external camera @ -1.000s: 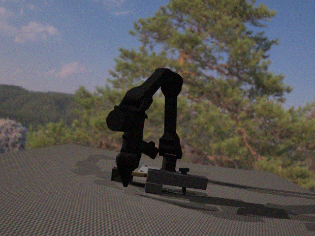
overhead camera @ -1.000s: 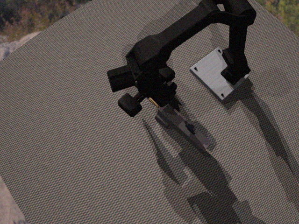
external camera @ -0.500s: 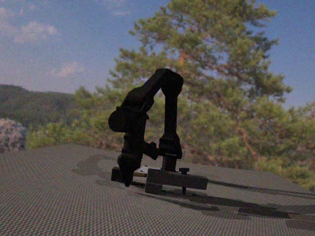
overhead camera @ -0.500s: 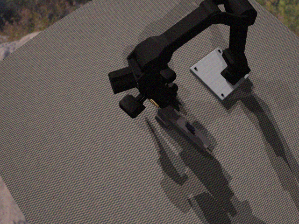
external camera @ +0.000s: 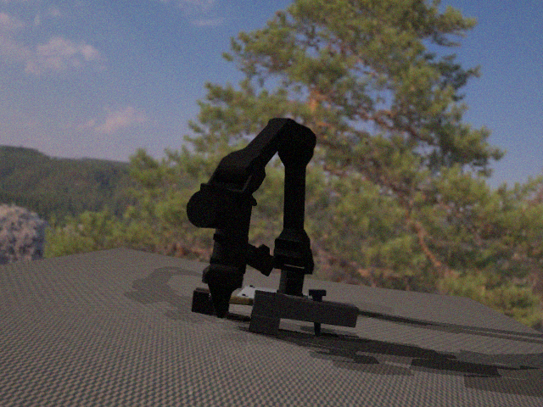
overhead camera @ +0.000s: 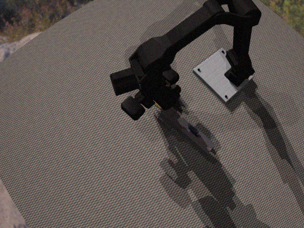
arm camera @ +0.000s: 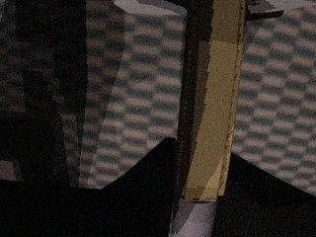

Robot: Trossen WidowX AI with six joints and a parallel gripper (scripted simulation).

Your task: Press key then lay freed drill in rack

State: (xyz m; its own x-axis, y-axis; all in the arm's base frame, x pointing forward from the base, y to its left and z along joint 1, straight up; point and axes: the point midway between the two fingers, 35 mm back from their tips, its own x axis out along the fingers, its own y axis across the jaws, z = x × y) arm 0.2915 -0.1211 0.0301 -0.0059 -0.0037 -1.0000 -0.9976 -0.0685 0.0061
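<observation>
My gripper tip is now 40 mm to the right of the yellow drill and 30 mm below it. Also, from my gripper tip: dark key (10 mm behind, 160 mm to the left, 40 mm above); then dark grey block (10 mm behind, 140 mm to the left, 30 mm above).
</observation>
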